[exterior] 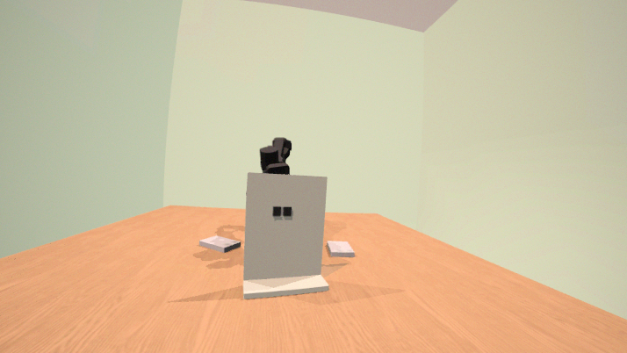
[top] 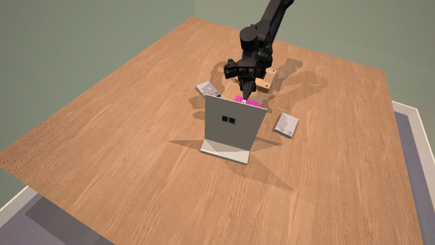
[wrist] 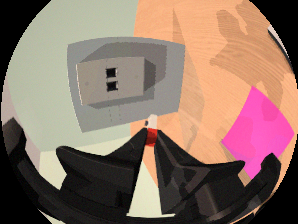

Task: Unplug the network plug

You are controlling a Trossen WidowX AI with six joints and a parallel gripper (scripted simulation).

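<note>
Now: gripper tip 10 cm past the square, 1 cm to the left of it and 14 cm above it. Round my gripper tip: plug 1 cm ahead; then panel 12 cm ahead, 1 cm to the right, 4 cm below.
</note>
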